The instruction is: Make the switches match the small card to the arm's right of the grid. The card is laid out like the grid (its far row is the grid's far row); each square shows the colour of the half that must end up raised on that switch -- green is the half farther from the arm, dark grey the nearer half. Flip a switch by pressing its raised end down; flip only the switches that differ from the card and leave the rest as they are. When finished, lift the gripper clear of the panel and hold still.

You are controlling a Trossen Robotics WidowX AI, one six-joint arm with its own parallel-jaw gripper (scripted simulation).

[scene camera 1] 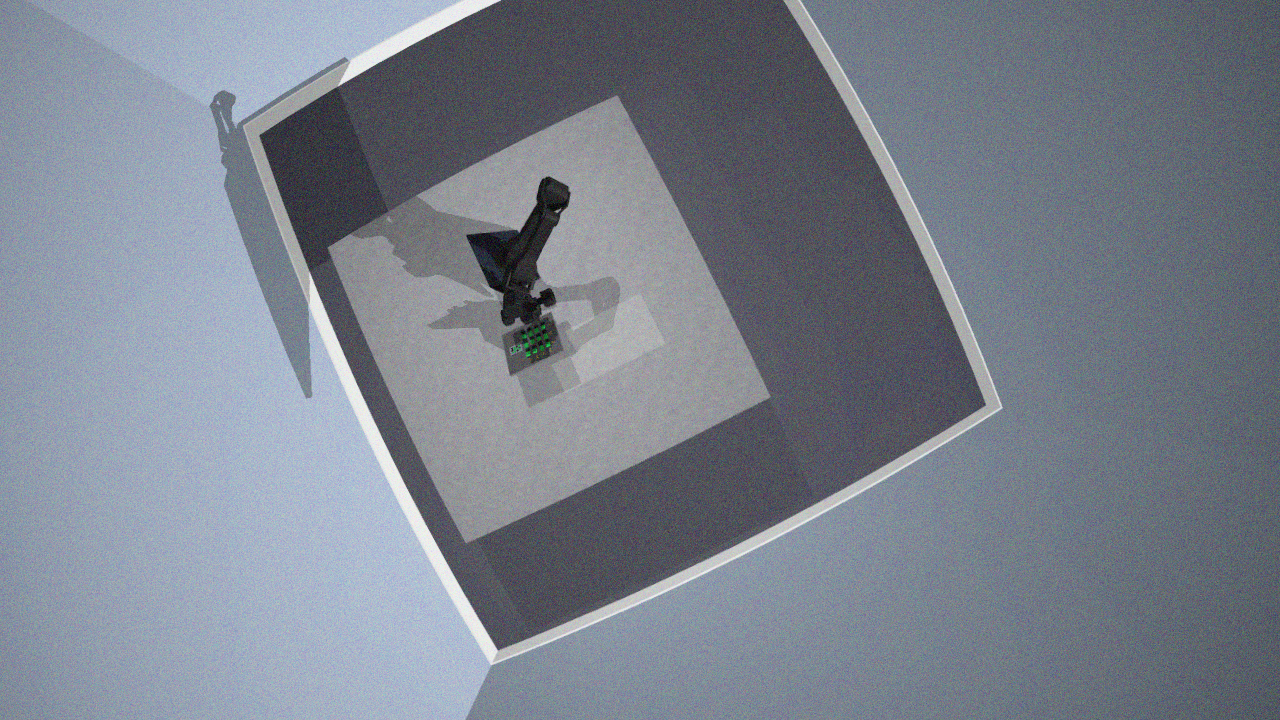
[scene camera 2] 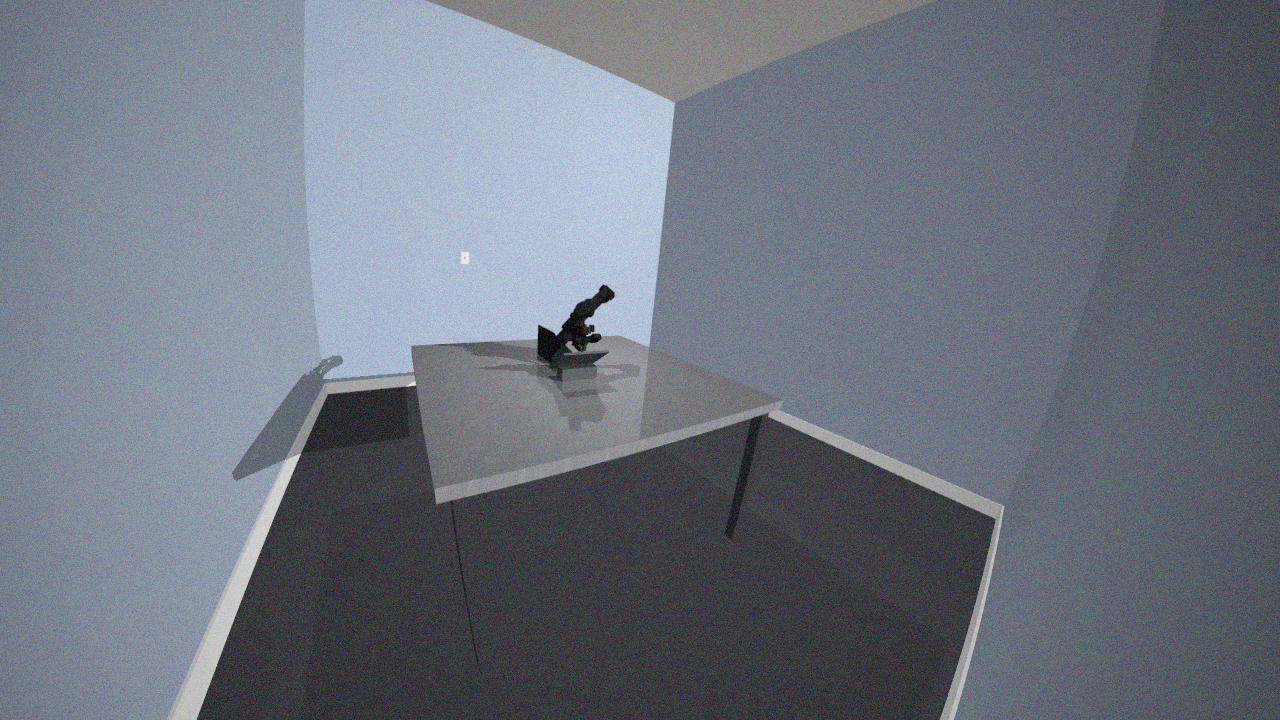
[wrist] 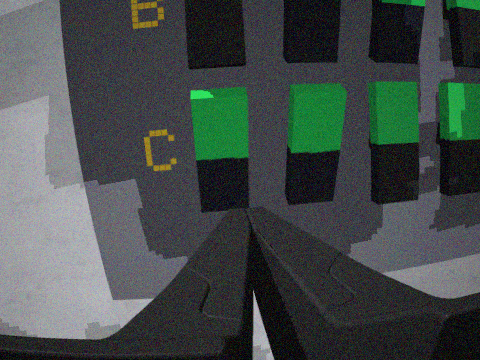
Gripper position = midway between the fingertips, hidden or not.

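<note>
There's a switch point(wrist: 220, 115) to be seen here. The gripper point(scene camera 1: 539, 321) is holding nothing and it's shut, and you can see the gripper in the wrist view point(wrist: 245, 225) as well.
</note>
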